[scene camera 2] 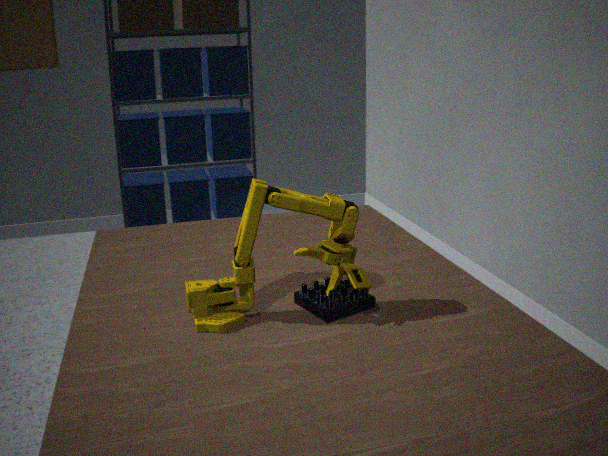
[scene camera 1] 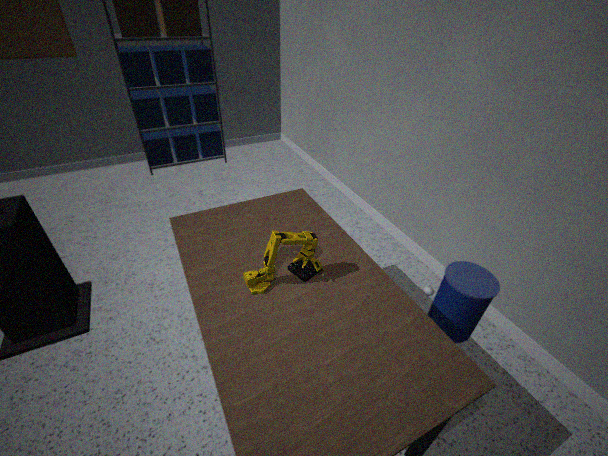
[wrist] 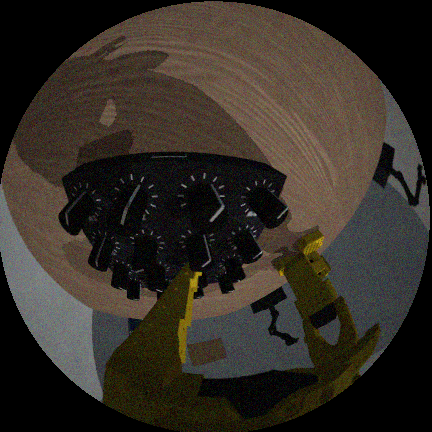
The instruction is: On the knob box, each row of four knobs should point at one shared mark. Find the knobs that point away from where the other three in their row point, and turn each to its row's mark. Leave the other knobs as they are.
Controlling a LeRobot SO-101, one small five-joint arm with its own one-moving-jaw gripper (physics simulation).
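Seen in the pictures: hand at its tool point: [scene camera 2: 327,293] [scene camera 1: 302,267] [wrist: 201,262]; arm's base at its link origin: [scene camera 2: 228,318] [scene camera 1: 262,283] [wrist: 293,250].
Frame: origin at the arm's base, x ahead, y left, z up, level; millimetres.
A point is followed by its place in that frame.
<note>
The black knob box [scene camera 1: 299,272] {x 155, y -34, z 28 mm} [scene camera 2: 342,312] {x 193, y -65, z 13 mm} [wrist: 167,162] stands on the table with rows of black knobs. In the wrist view, the row at the box's upper edge has a left knob [wrist: 77,212] and a second knob [wrist: 131,204] with white lines slanting up-right. The third knob [wrist: 201,200] shows a bent line along its right side; the right knob [wrist: 267,206] {x 176, y -60, z 35 mm} has a short line at its lower right. Farther rows are dark and partly hidden by the fixed jaw. My gripper [scene camera 2: 313,272] [wrist: 285,299] is fully open and empty, its fixed jaw tip low over the knobs.
The yellow arm base [scene camera 1: 259,282] {x -20, y -9, z 21 mm} [scene camera 2: 215,302] {x -23, y -20, z 42 mm} [wrist: 312,260] {x -21, y -13, z 34 mm} stands on the wooden table [scene camera 1: 320,360] {x 50, y -407, z 0 mm} [scene camera 2: 320,390] {x 92, y -270, z 0 mm} [wrist: 300,90]. A blue cylinder [scene camera 1: 462,300] stands beyond the table's right edge. A shelf rack [scene camera 1: 172,86] [scene camera 2: 185,99] stands at the back wall.
</note>
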